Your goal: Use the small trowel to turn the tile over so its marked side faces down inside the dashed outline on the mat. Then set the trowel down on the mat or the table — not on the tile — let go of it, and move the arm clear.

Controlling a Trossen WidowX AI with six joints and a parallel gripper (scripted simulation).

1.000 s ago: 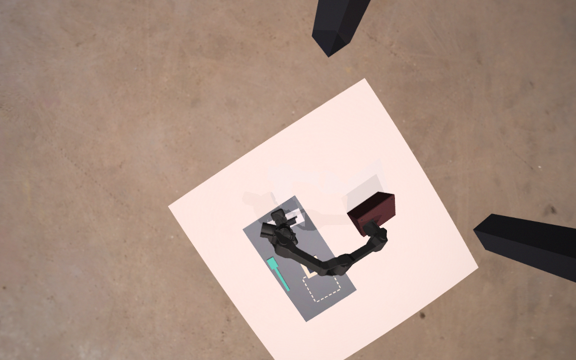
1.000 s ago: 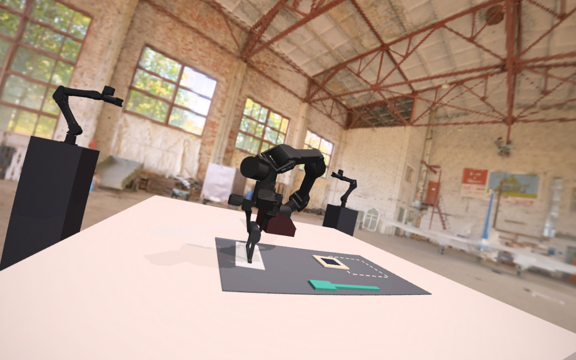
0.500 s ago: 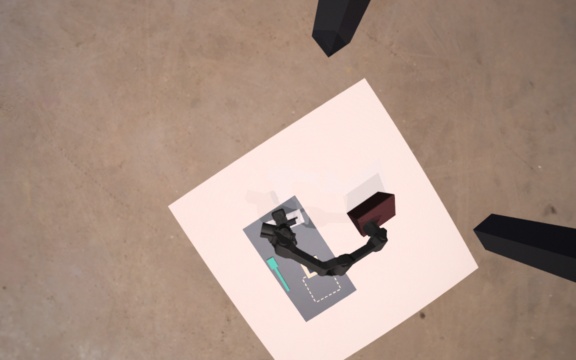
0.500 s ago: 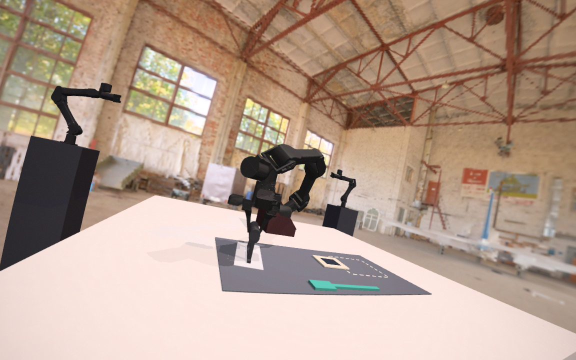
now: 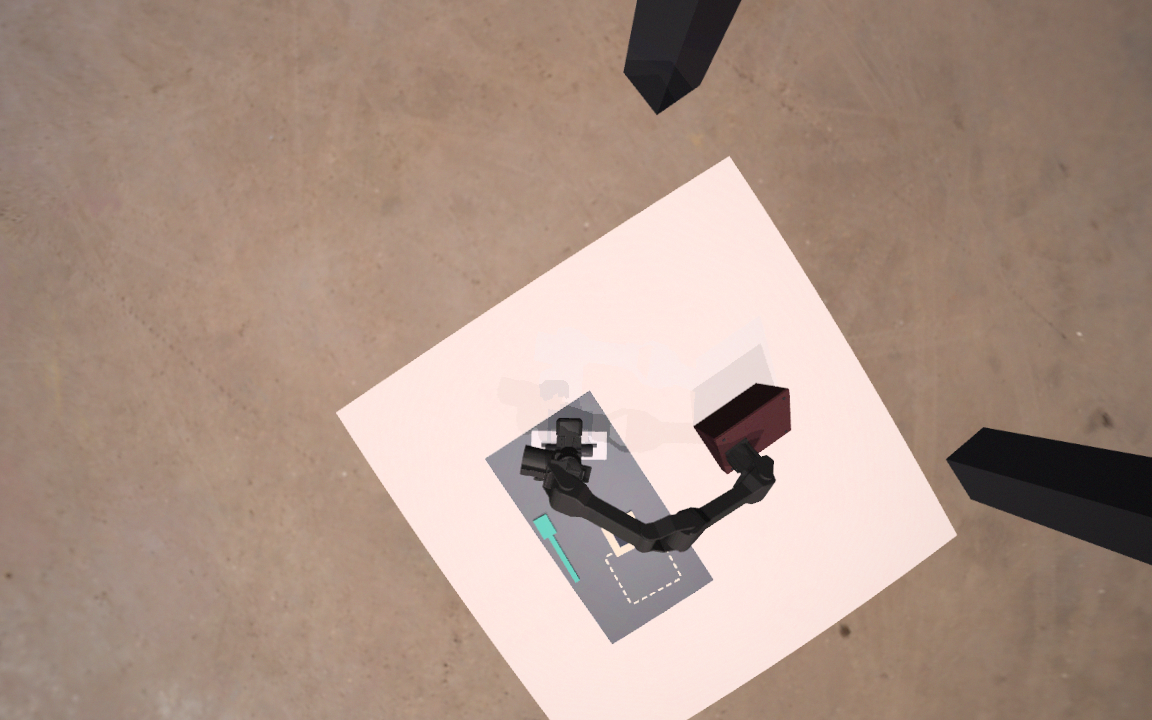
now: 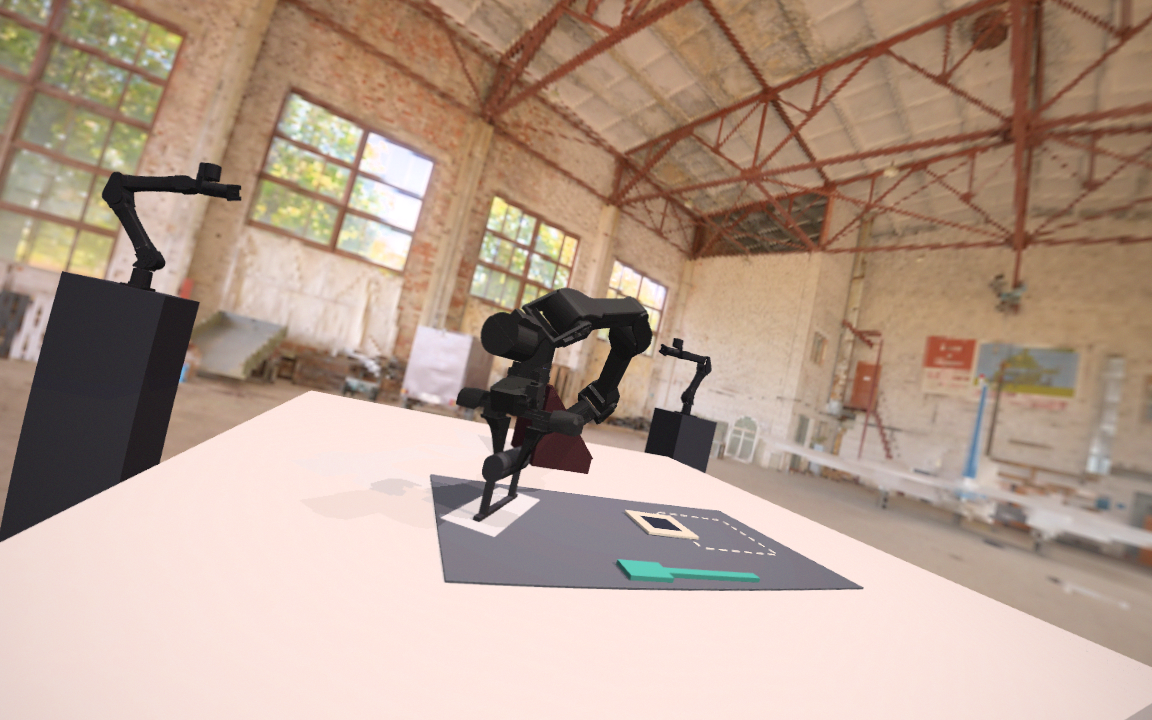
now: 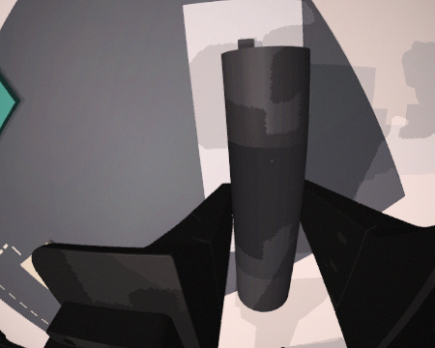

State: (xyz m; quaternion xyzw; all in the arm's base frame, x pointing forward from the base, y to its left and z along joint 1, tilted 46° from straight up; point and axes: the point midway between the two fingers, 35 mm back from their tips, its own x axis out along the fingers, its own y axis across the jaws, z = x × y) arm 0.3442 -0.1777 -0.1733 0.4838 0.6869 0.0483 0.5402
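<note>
My gripper tip is now 2 cm past the trowel, 1 cm to the right of it and 3 cm above it. Round my gripper tip: cream tile (2 cm ahead, 29 cm to the left, 6 cm below); then teal flat piece (19 cm ahead, 19 cm to the left, 6 cm below); then grey mat (6 cm ahead, 22 cm to the left, 8 cm below).
</note>
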